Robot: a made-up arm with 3 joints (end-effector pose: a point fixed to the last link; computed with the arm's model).
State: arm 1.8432 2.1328 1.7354
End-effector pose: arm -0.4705 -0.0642 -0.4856 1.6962 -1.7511 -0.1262
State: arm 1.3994 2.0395 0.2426
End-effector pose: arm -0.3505 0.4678 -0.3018 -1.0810 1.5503 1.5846
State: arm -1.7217 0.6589 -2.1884
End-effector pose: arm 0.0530 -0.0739 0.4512 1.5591 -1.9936 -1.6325
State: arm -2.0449 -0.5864 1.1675
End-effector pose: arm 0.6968 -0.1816 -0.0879 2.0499 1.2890 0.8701
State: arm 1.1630 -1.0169 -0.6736
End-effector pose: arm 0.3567 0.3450 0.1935 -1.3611 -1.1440 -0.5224
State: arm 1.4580 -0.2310 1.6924
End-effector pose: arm 0.7266 0.1179 -0.0944 -0.8864 1.1934 -1.3084
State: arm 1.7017 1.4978 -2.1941
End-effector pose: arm -0.1472 -0.0251 -0.2314 0.3333 -0.4412 1.5625
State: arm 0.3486 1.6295 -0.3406
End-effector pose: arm -0.1785 0.5405 0.3010 0.0094 0.0220 1.6260
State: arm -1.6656 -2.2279 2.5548
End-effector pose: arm -0.0997 0.1168 -0.3386 -1.5917 -1.1271 -0.3262
